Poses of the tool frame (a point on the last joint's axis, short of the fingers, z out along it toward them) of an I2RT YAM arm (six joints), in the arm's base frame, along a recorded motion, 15 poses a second.
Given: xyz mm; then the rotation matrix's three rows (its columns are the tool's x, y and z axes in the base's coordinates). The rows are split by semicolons.
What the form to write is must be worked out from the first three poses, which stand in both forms.
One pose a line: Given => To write
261 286 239; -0.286 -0.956 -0.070; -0.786 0.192 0.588; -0.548 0.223 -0.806 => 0.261 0.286 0.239; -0.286 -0.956 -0.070; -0.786 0.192 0.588; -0.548 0.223 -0.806
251 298 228; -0.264 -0.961 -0.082; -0.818 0.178 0.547; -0.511 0.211 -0.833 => 0.251 0.298 0.228; -0.264 -0.961 -0.082; -0.818 0.178 0.547; -0.511 0.211 -0.833
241 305 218; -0.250 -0.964 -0.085; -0.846 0.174 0.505; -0.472 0.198 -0.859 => 0.241 0.305 0.218; -0.250 -0.964 -0.085; -0.846 0.174 0.505; -0.472 0.198 -0.859
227 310 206; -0.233 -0.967 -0.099; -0.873 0.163 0.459; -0.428 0.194 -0.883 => 0.227 0.310 0.206; -0.233 -0.967 -0.099; -0.873 0.163 0.459; -0.428 0.194 -0.883
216 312 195; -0.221 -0.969 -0.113; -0.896 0.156 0.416; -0.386 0.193 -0.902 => 0.216 0.312 0.195; -0.221 -0.969 -0.113; -0.896 0.156 0.416; -0.386 0.193 -0.902
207 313 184; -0.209 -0.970 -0.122; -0.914 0.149 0.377; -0.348 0.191 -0.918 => 0.207 0.313 0.184; -0.209 -0.970 -0.122; -0.914 0.149 0.377; -0.348 0.191 -0.918
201 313 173; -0.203 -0.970 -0.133; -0.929 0.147 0.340; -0.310 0.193 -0.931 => 0.201 0.313 0.173; -0.203 -0.970 -0.133; -0.929 0.147 0.340; -0.310 0.193 -0.931
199 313 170; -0.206 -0.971 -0.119; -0.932 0.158 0.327; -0.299 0.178 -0.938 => 0.199 0.313 0.170; -0.206 -0.971 -0.119; -0.932 0.158 0.327; -0.299 0.178 -0.938
